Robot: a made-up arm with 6 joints. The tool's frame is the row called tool.
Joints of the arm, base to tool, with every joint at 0 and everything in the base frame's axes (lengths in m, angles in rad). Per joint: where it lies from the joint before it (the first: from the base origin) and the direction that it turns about. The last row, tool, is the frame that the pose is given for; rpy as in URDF.
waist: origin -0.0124 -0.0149 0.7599 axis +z
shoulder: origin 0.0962 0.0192 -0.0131 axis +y
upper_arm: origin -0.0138 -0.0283 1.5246 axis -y
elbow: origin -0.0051 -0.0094 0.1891 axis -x
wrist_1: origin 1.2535 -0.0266 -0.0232 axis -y
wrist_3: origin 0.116 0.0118 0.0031 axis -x
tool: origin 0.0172 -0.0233 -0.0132 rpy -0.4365 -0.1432 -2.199
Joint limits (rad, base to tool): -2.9..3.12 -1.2..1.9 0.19..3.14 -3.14..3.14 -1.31..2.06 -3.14..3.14
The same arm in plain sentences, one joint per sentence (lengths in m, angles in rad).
The arm has six revolute joints in a row. What follows holds with every joint at zero, and every direction is one of the base frame's.
Joint 1 sits 0.0124 m along -x and 0.0149 m along -y and 0.7599 m along +z from the base frame's origin and turns about +z, from -2.9 to 3.12 rad.
Joint 2 sits 0.0962 m along +x and 0.0192 m along +y and 0.0131 m along -z from joint 1 and turns about +y, from -1.2 to 1.9 rad.
Joint 3 sits 0.0138 m along -x and 0.0283 m along -y and 1.5246 m along +z from joint 2 and turns about -y, from 0.19 to 3.14 rad.
Joint 4 sits 0.0051 m along -x and 0.0094 m along -y and 0.1891 m along +z from joint 3 and turns about -x, from -3.14 to 3.14 rad.
Joint 5 sits 1.2535 m along +x and 0.0266 m along -y and 0.0232 m along -z from joint 4 and turns about -y, from -1.31 to 2.06 rad.
Joint 6 sits 0.116 m along +x and 0.0118 m along +y and 0.0031 m along +z from joint 5 and turns about -x, from -3.14 to 3.14 rad.
The tool frame, which is the frame that the pose is given for, sits 0.0172 m along +x and 0.0233 m along -y and 0.0132 m along -z from joint 6; its axes are the base frame's turned by roll -0.4365, pitch -0.1432 and yaw -2.199 rad (as in URDF: about the fixed x, then y, then z).

